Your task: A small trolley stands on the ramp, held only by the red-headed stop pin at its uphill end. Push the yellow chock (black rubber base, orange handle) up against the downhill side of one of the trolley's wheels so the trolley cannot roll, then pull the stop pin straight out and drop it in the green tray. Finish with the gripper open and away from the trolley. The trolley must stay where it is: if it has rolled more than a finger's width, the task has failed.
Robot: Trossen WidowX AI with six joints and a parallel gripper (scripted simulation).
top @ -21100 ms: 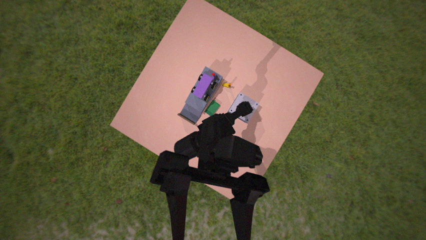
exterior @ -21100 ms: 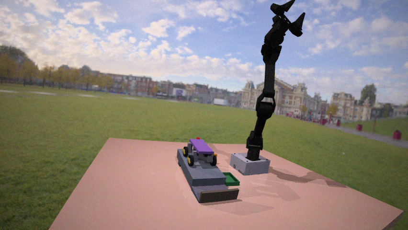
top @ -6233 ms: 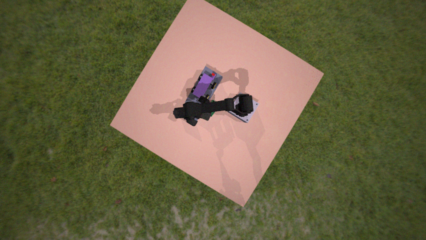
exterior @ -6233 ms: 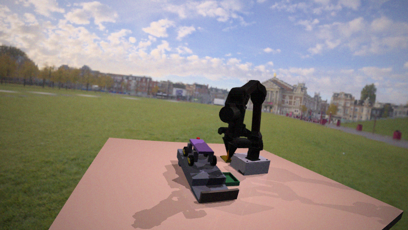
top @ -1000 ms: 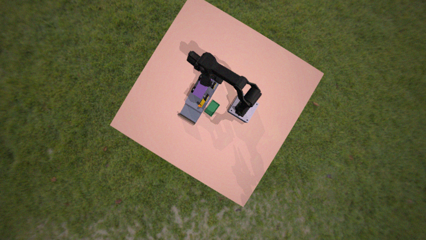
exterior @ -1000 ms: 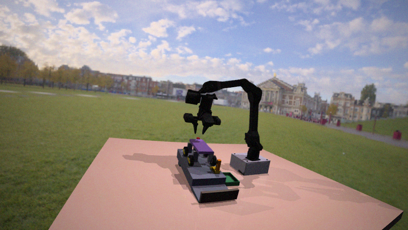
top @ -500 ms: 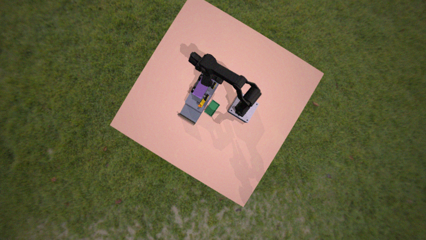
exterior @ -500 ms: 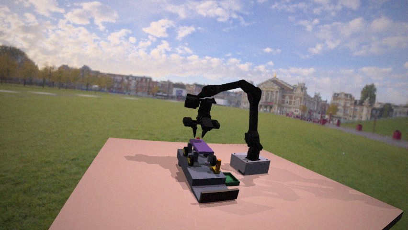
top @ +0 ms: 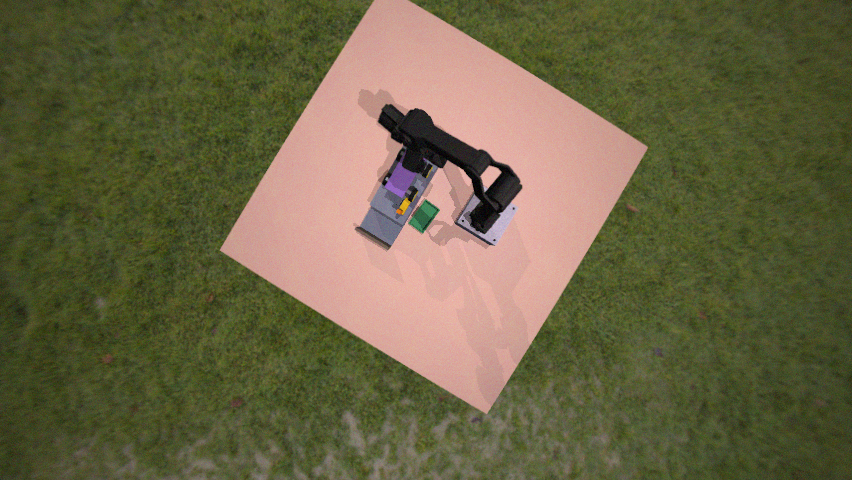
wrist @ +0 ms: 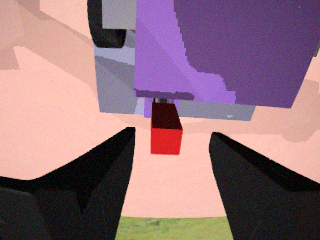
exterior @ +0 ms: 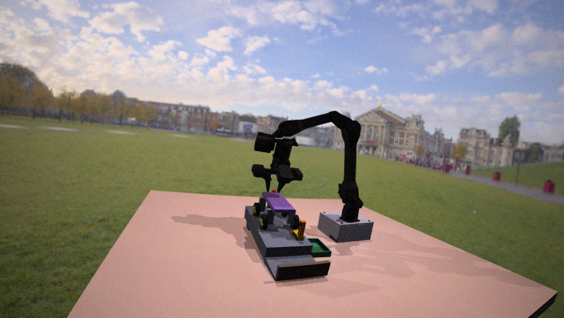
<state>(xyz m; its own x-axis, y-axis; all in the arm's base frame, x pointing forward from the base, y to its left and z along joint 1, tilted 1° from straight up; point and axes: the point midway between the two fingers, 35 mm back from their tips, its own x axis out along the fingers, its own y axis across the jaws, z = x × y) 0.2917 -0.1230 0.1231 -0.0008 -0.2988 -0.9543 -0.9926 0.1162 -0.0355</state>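
Right now my gripper tip is 10 mm past the red-headed stop pin, 10 mm to the left of it and 30 mm above it. From my gripper tip the other things lie so: green tray 90 mm behind, 200 mm to the left, 170 mm below; grey ramp 30 mm ahead, 100 mm to the left, 110 mm below; purple-topped trolley 30 mm ahead, 100 mm to the left, 50 mm below.
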